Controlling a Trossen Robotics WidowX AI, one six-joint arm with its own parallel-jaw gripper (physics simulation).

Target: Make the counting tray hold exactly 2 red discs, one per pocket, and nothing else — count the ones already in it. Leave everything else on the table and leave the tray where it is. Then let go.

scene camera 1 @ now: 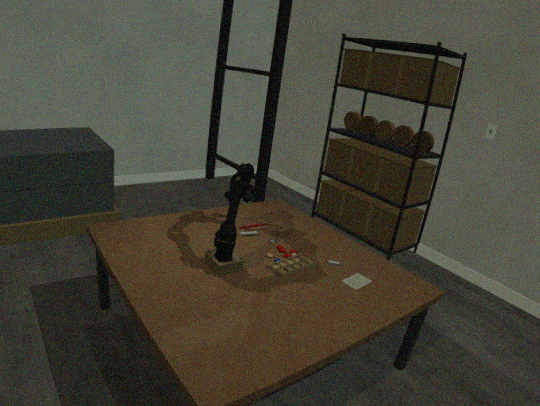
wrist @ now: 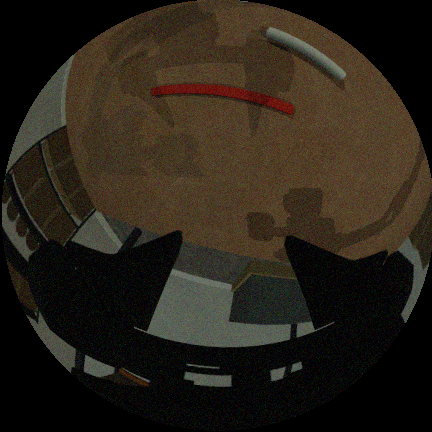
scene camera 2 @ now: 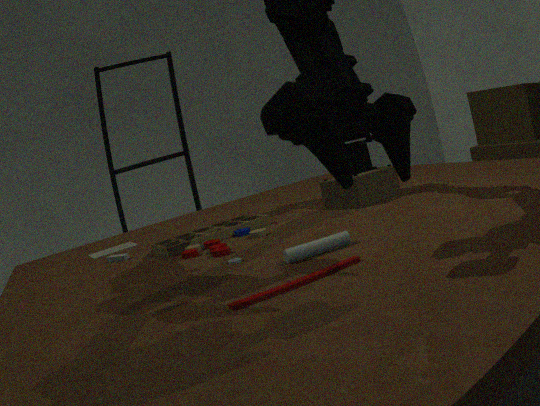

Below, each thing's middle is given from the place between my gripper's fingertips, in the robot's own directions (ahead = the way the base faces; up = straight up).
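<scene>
Red rod (scene camera 2: pixel 267 294): 100 mm below my hand, 60 mm ahead of it and 110 mm to the right of it.
</scene>
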